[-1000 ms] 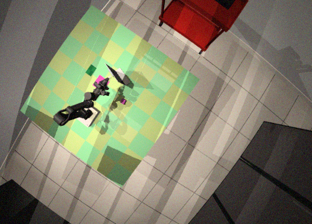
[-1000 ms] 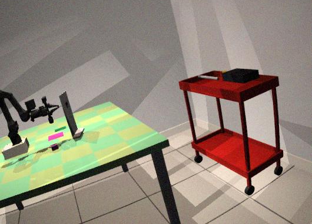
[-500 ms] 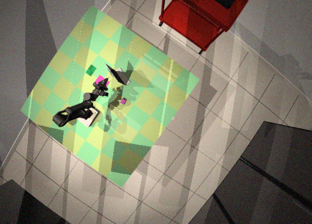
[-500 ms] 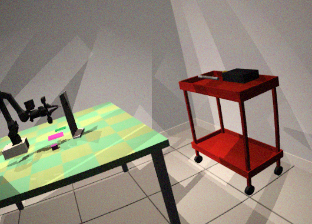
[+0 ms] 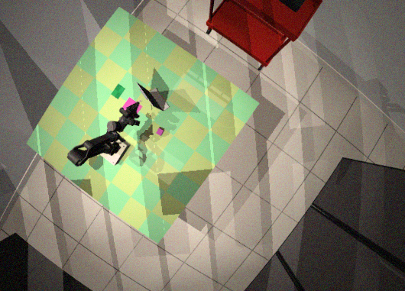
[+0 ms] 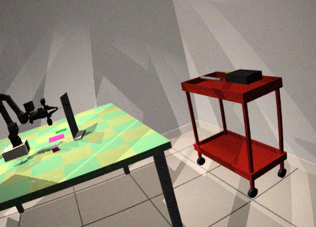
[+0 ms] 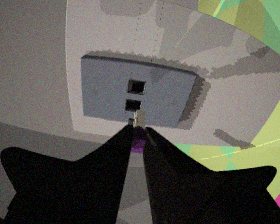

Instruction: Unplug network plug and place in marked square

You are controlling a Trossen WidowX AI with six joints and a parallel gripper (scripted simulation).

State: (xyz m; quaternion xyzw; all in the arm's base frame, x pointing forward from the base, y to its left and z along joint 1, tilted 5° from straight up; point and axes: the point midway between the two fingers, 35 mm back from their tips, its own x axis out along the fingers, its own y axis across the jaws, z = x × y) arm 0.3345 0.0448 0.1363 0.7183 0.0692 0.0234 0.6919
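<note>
My gripper tip is now 100 mm past the magenta square, 80 mm to the right of it and 220 mm above it. From my gripper tip the other things lie so: upright panel (70 mm ahead, 10 mm to the right, 90 mm below); network plug (right at my gripper tip).
</note>
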